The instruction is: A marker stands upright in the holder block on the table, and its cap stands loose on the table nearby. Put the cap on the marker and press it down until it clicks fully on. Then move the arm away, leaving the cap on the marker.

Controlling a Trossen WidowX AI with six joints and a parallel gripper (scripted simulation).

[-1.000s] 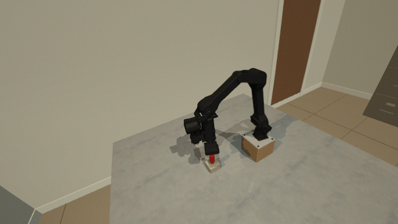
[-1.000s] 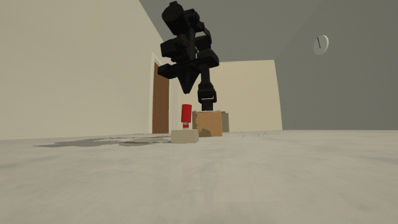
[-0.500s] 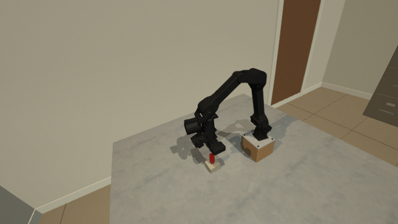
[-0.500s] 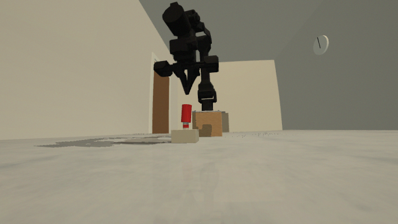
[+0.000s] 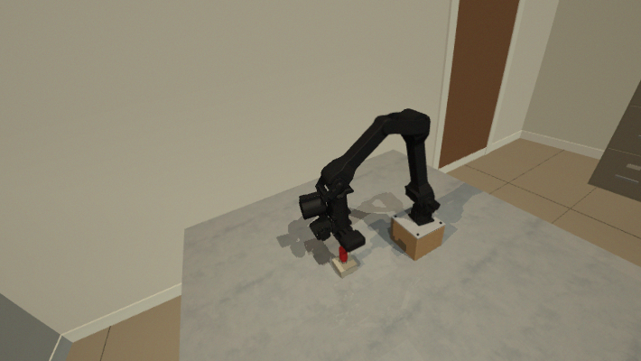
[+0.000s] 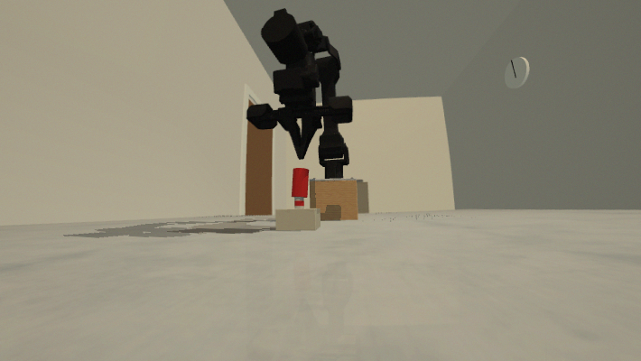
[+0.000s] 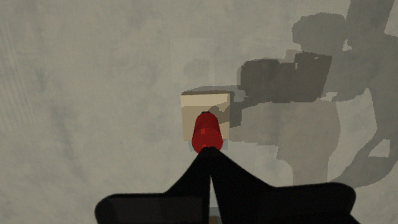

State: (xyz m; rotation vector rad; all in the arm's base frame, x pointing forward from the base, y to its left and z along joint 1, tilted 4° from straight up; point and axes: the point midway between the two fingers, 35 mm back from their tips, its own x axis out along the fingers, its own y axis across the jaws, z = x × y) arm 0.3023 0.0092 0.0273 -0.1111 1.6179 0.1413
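My gripper tip is now 40 mm above the marker cap. Round my gripper tip: holder block 100 mm below.
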